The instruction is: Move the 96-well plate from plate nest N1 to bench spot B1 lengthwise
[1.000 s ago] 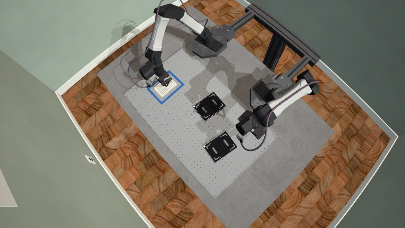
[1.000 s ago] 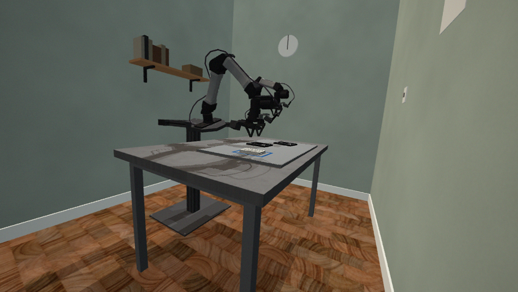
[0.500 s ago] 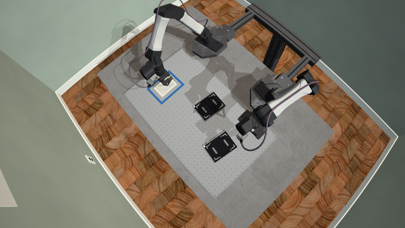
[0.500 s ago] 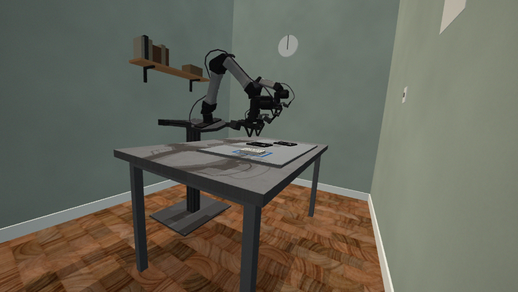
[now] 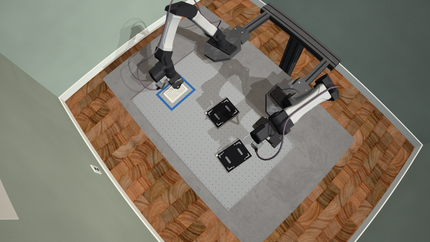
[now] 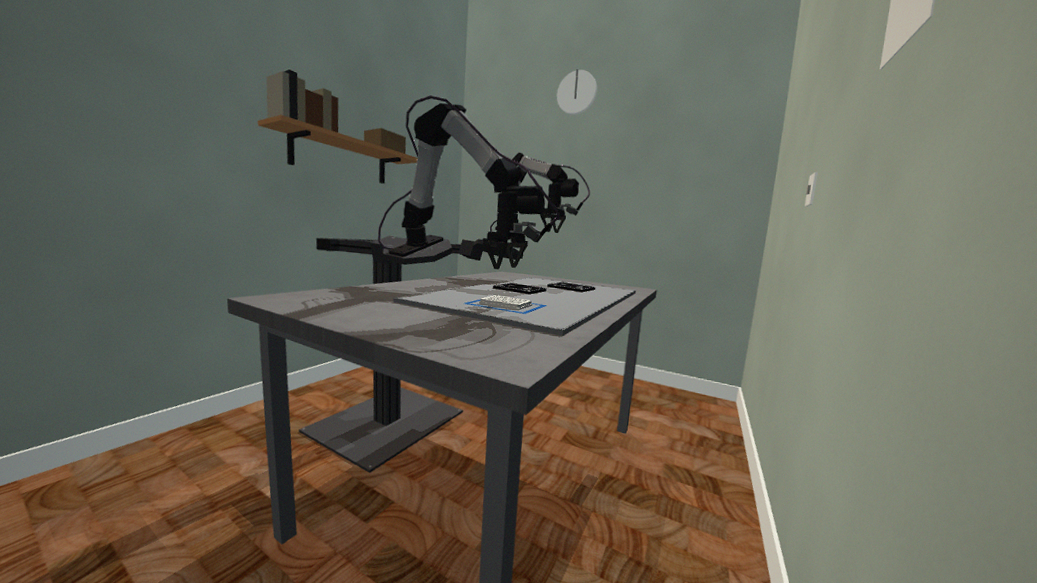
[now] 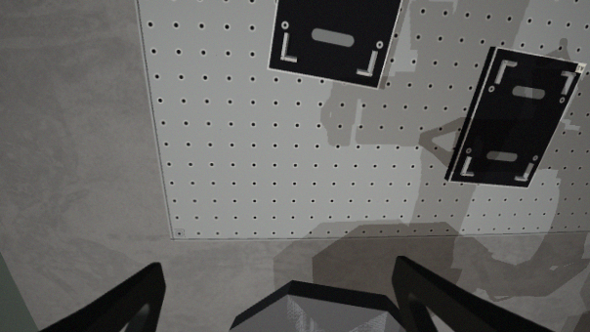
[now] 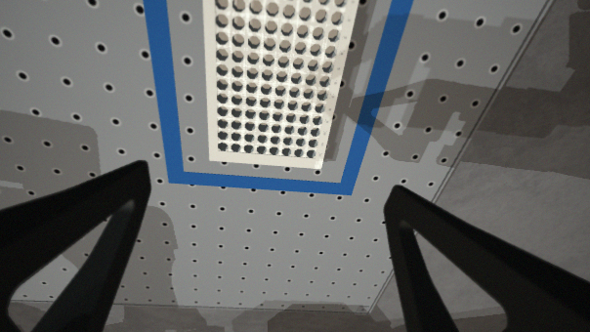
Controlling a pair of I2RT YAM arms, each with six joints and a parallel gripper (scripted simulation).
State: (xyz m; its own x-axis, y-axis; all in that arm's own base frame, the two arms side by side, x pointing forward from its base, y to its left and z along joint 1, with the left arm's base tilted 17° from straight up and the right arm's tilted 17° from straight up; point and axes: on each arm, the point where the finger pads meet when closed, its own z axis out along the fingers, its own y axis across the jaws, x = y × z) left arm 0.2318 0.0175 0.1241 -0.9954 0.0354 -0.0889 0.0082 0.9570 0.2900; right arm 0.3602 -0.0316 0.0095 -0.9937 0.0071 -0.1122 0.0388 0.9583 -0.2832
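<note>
Now: right hand 1 cm short of the cream 96-well plate and 11 cm above it. Also, from my right hand: A1 label (4 cm behind, 23 cm to the left, 10 cm below).
</note>
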